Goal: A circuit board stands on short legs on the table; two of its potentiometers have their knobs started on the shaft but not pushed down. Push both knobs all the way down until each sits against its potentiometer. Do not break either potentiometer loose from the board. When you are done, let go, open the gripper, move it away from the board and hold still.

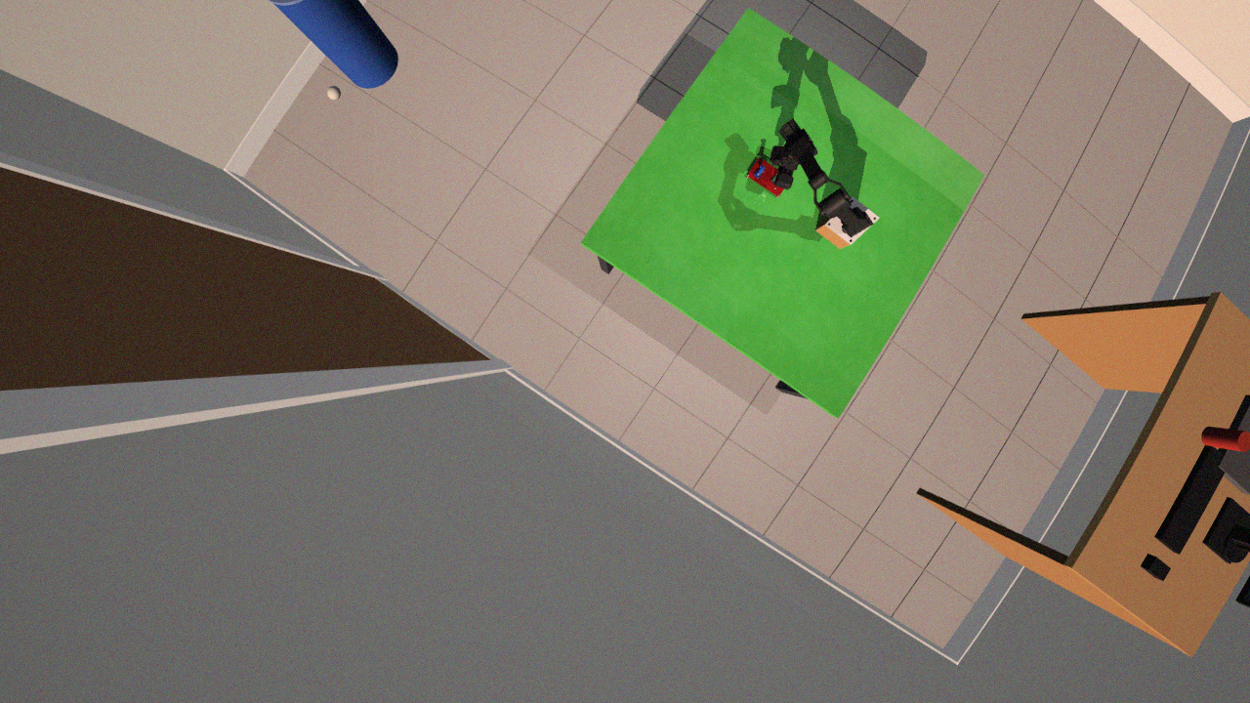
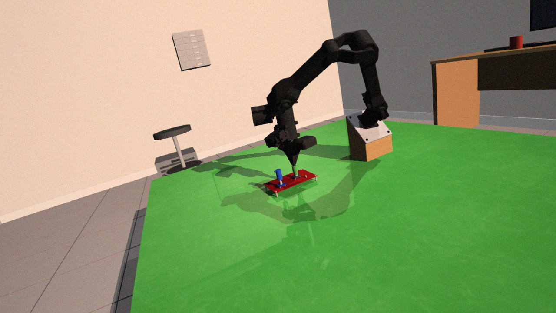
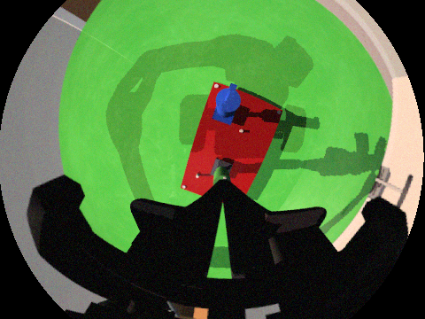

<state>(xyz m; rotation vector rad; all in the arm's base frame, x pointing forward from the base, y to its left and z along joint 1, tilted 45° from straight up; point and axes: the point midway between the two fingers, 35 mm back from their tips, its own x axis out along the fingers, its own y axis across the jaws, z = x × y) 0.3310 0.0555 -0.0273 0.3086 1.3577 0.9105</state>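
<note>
The green knob is 10 mm below my gripper tip. The rest, counted from my gripper tip: blue knob 70 mm ahead, 30 mm to the left.
</note>
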